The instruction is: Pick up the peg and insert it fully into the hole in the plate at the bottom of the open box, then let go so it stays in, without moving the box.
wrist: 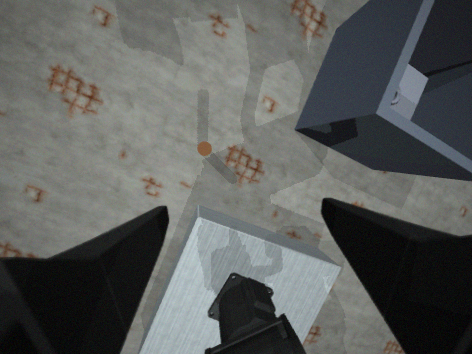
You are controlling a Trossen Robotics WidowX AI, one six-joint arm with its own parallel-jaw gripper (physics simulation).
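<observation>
The peg shows as a small round orange-brown end in the wrist view, left of centre, seen end-on, so it appears to stand upright on the floor surface; its length is hidden behind that end. Two thin dark shadows run from it. My gripper is wide open and empty, and the peg is beyond the fingertips, left of the middle of the gap. The open box is dark blue-grey, at the upper right and cut off by the view. Part of the light plate shows inside, with a small curved mark at its left edge; the hole is not clear.
A brushed metal block lies at the bottom centre, between and below the fingers. A black bracket-like part shows over it. The box's near corner is right of the peg. The grey surface has rust-coloured marks and overlapping shadows.
</observation>
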